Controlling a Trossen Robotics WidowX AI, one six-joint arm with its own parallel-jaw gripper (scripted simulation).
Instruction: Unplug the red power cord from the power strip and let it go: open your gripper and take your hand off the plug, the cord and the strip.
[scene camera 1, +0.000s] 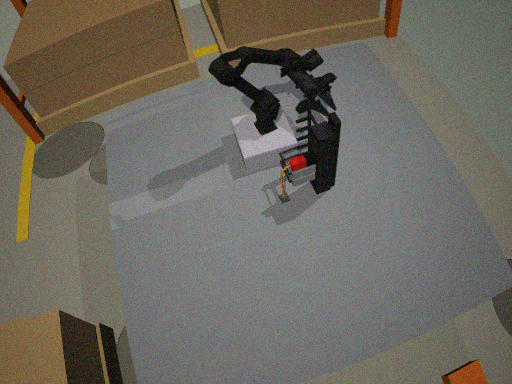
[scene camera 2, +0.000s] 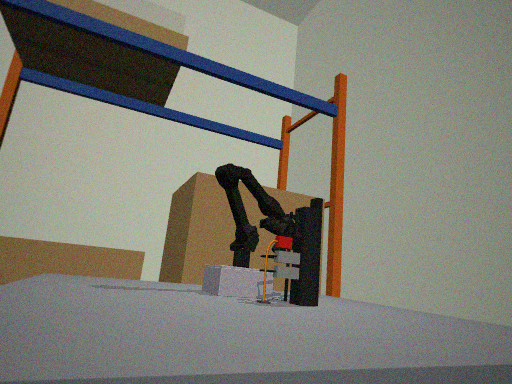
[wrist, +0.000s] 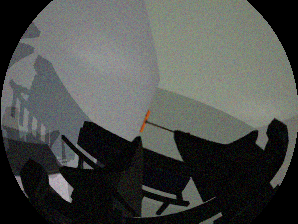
In view: my gripper (scene camera 1: 332, 113).
My gripper also shows in the wrist view (wrist: 157, 137).
